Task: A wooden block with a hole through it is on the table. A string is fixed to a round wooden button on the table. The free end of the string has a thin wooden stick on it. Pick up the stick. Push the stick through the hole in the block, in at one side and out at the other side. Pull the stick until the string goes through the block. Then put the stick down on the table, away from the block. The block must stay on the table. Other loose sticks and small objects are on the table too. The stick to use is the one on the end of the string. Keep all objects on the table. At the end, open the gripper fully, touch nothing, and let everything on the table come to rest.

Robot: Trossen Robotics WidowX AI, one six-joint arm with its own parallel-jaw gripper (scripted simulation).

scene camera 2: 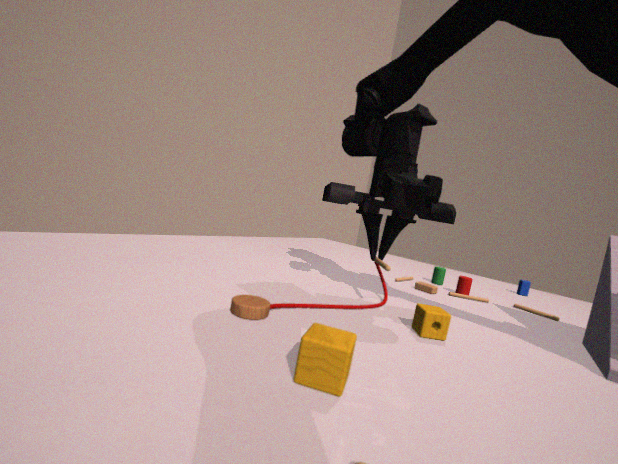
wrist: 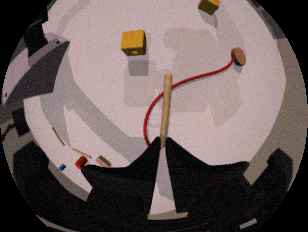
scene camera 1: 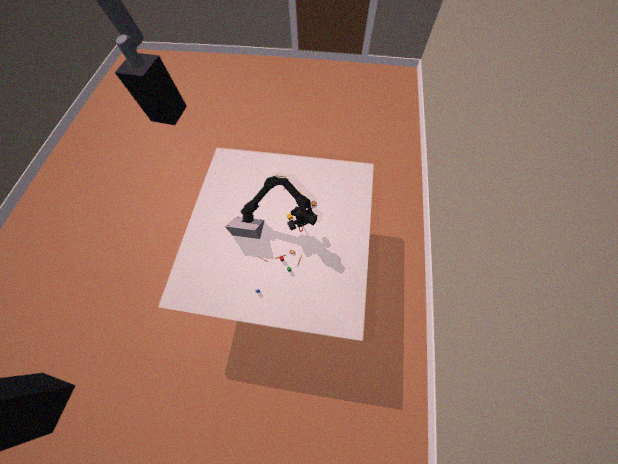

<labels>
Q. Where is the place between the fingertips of my gripper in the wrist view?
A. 162, 140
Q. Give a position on a yellow block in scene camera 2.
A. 325, 353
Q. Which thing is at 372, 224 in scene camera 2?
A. My gripper.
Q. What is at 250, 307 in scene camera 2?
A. A round wooden button.
</labels>
